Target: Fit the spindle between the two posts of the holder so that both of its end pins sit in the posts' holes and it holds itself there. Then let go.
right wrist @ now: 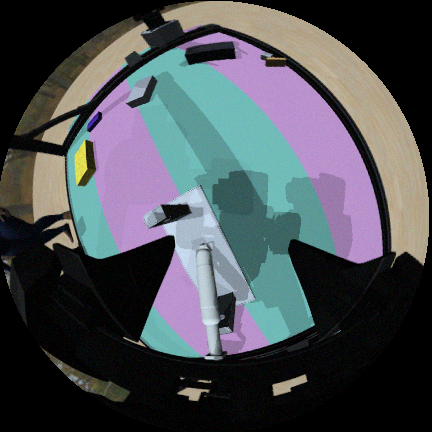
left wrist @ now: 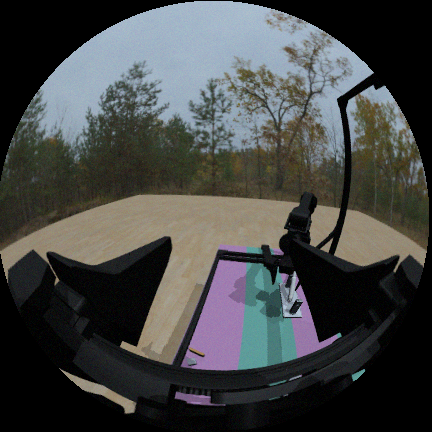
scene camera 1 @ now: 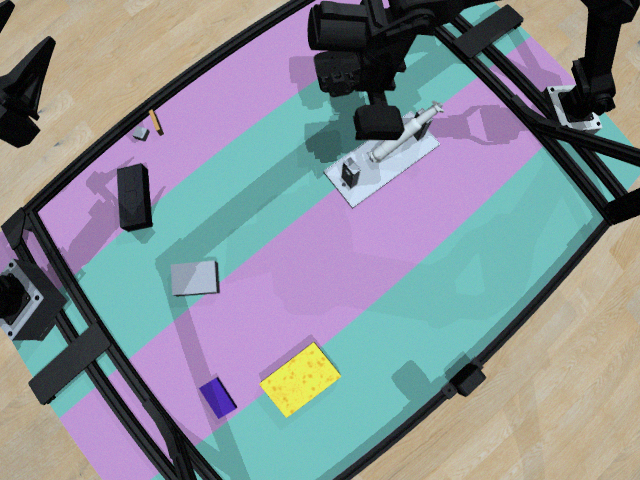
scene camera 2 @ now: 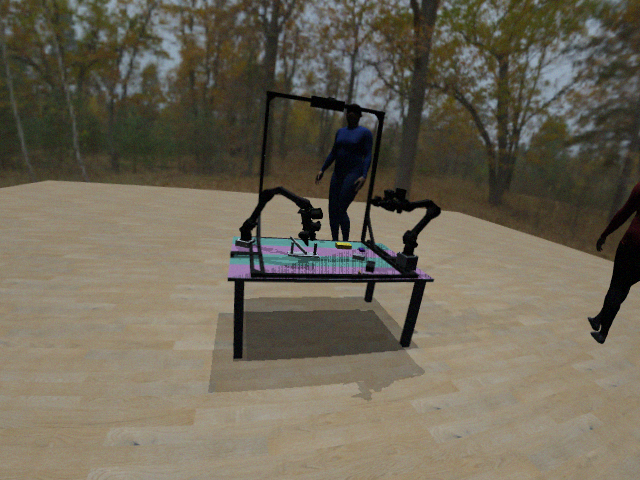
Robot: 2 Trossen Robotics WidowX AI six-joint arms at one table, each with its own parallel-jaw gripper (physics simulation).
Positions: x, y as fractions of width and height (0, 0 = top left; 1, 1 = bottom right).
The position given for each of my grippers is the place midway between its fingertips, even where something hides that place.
Observation:
My left gripper (scene camera 1: 0.05, 0.04) is open, holding nothing. Further things: my right gripper (scene camera 1: 0.55, 0.24), a spindle (scene camera 1: 0.65, 0.26) and a base plate (scene camera 1: 0.58, 0.37).
The spindle also shows in the right wrist view (right wrist: 0.48, 0.70). My left gripper shows as well in the left wrist view (left wrist: 0.54, 0.57). My right gripper also shows in the right wrist view (right wrist: 0.54, 0.57).

